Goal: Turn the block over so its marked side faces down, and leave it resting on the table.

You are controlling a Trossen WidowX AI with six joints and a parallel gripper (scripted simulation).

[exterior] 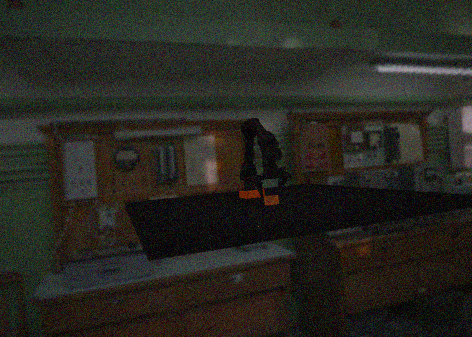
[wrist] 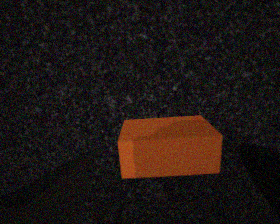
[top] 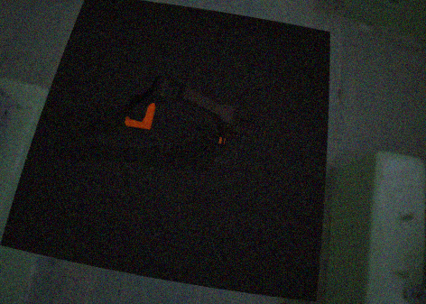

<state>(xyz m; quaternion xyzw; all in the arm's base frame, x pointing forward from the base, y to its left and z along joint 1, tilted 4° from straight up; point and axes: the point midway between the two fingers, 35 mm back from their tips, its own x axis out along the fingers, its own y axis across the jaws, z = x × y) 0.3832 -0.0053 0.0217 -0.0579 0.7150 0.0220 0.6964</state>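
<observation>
My gripper tip is 2 cm above the block and 1 cm past it.
</observation>
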